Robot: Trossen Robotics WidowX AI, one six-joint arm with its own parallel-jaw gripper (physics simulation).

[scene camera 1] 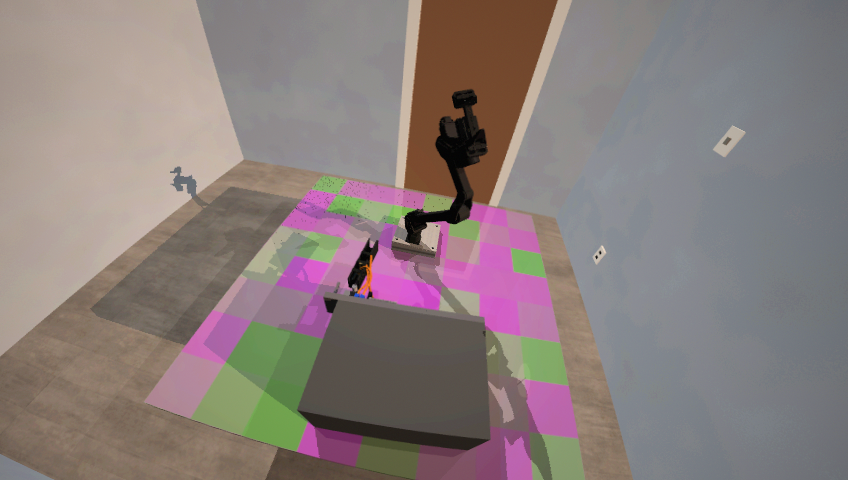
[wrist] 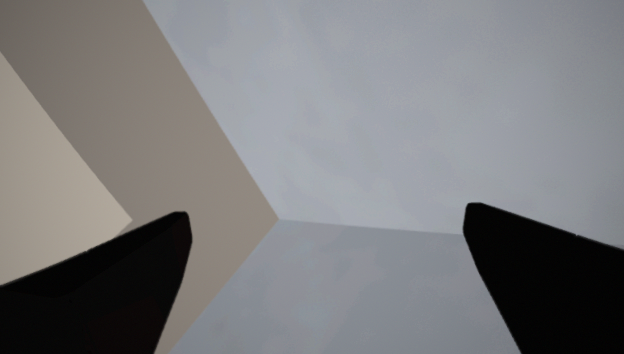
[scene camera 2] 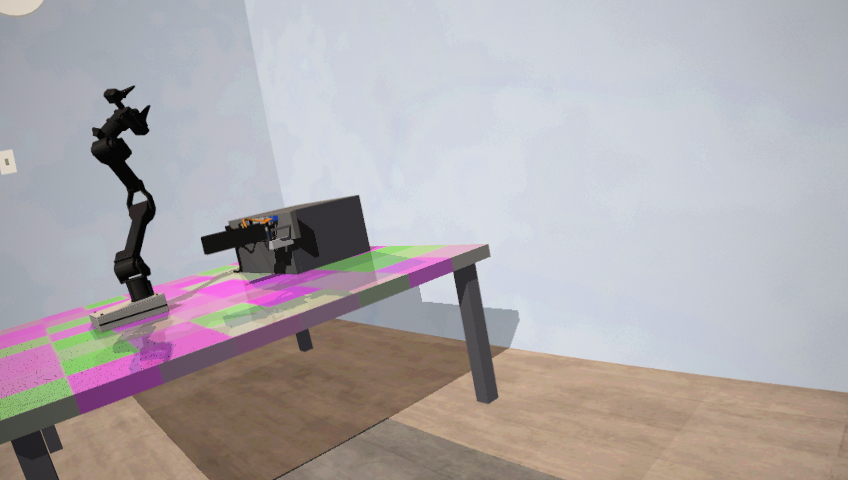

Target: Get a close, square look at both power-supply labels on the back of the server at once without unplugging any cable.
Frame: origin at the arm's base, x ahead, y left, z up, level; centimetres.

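Where they show: gripper, fingertip midpoint: (scene camera 1: 478,112) (wrist: 328,222) (scene camera 2: 141,95); arm's base, link origin: (scene camera 1: 413,238) (scene camera 2: 142,298).
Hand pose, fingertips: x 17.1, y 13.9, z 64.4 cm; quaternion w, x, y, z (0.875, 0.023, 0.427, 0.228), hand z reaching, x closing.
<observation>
Each offset is from my fingertips to the top centre of the thing. "spot": to the spot under its first point.
The server (scene camera 1: 404,368) (scene camera 2: 333,234) is a large dark grey box on the table. Its back, with the cables, faces the arm's base. A black hinged bracket @(dx +13.2, dy -27.0, dz -48.6 cm) (scene camera 1: 358,270) (scene camera 2: 233,239) sticks out from one side of that back, with orange cables @(spot: dx +20.1, dy -22.1, dz -48.2 cm) (scene camera 1: 370,274) (scene camera 2: 257,221) along it. The power-supply labels cannot be made out in the scene views, and the server does not show in the wrist view. My gripper (scene camera 2: 141,98) (wrist: 328,222) is open and empty, raised high above the table and well away from the server's back. Its fingers stand wide apart in the wrist view.
The arm's base plate (scene camera 1: 423,242) (scene camera 2: 129,315) stands on the checkered table (scene camera 1: 538,356) (scene camera 2: 386,291), behind the server. A brown door (scene camera 1: 476,53) is behind the arm. The wrist view shows blue-grey surfaces (wrist: 380,115) meeting a beige one (wrist: 200,175) at a corner.
</observation>
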